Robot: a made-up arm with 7 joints.
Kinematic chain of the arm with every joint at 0, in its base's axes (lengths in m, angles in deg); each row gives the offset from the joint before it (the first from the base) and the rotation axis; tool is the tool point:
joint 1: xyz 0 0 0.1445 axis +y
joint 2: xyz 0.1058 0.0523 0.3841 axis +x
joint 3: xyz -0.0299 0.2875 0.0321 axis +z
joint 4: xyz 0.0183 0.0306 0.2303 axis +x
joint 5: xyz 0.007 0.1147 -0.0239 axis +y
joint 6: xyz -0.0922 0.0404 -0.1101 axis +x
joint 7: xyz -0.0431 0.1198 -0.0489 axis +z
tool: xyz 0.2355 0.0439 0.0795
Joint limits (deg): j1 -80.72..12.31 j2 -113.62..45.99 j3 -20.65..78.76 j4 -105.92..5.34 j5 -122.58..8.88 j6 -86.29..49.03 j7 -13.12..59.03
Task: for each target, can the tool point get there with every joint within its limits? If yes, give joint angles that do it. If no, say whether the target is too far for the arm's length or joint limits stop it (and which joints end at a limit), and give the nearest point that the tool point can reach.
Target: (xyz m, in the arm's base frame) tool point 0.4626 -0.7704 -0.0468
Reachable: no: joint limits stop it (at a limit: joint 1, joint 2, joint 7) | nearest point 0.2946 -0.3424 0.0274 | short by 0.466 m
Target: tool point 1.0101 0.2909 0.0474
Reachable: no: joint limits stop it (at a limit: joint 3, joint 4, joint 7) | nearest point 0.6230 0.2513 0.0846 | short by 0.391 m
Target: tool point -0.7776 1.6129 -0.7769
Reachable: no: too far | nearest point -0.5458 0.8363 -0.0826 | short by 1.067 m
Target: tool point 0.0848 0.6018 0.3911
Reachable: yes | joints -49.90 -25.76 -11.60 -35.85 -44.57 3.96 31.98
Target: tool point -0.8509 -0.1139 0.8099
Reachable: no: joint limits stop it (at a limit: joint 2, joint 3, joint 4, joint 5, joint 6) | nearest point -0.8673 -0.0516 0.8227 | short by 0.066 m
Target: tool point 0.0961 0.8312 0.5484
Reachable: yes | joints -17.01 -10.08 0.12 -17.41 -100.45 -5.55 46.61
